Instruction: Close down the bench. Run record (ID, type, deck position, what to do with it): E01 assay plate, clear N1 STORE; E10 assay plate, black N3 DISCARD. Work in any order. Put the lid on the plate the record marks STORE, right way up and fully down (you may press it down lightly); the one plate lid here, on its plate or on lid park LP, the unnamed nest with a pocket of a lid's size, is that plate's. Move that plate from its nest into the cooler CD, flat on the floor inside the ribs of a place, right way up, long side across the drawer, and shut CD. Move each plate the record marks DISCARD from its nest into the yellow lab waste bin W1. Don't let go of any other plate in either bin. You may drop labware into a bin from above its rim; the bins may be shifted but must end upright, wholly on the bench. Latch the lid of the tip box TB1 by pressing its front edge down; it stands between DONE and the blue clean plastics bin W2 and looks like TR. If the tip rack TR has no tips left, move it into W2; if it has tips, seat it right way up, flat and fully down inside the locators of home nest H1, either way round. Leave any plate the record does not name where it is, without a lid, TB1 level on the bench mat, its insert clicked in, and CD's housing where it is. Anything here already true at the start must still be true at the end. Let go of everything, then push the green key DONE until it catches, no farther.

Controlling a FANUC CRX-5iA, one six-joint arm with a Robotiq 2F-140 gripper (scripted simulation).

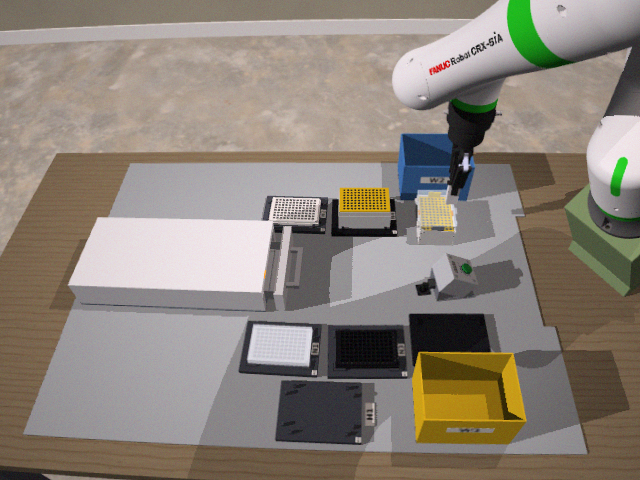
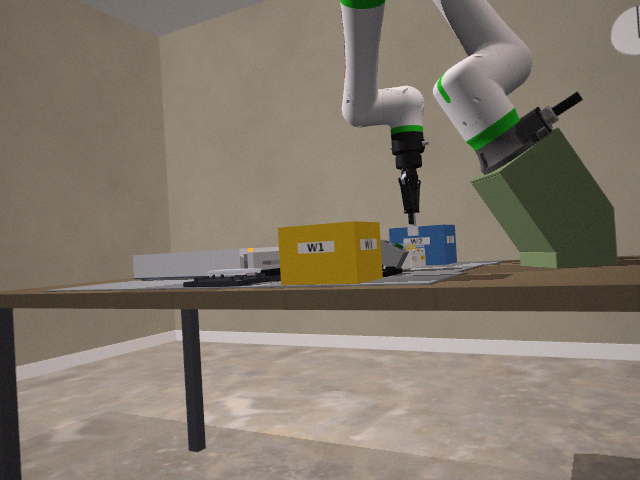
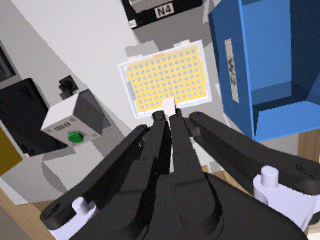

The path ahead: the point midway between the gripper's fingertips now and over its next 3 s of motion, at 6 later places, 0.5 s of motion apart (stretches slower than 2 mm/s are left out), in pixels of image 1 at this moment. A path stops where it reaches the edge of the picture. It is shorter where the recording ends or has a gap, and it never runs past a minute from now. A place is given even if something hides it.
My gripper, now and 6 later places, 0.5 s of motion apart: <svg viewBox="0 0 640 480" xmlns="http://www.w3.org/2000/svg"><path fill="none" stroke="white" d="M450 202L449 206L449 207L449 208L450 203L452 195L454 187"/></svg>
